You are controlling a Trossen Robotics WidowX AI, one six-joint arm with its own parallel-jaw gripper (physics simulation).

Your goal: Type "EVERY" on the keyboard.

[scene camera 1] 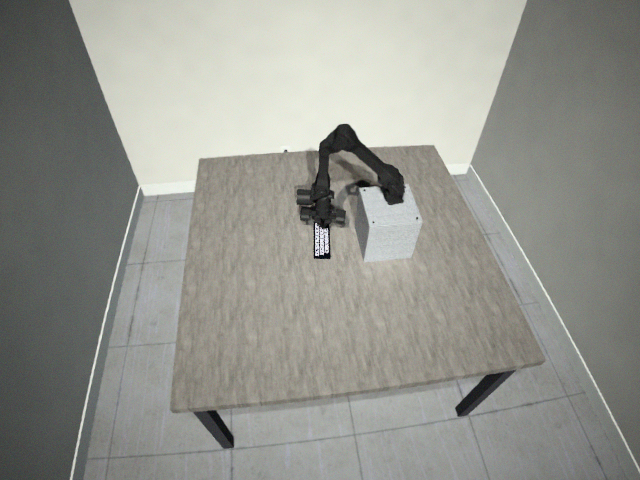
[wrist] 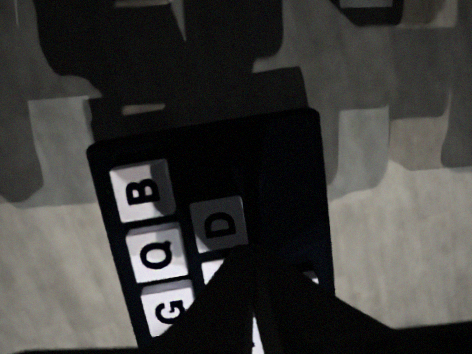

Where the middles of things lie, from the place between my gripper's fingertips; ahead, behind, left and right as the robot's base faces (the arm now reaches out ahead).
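The black keyboard point(wrist: 274, 161) is 20 mm ahead of my hand and 60 mm to the left of it.
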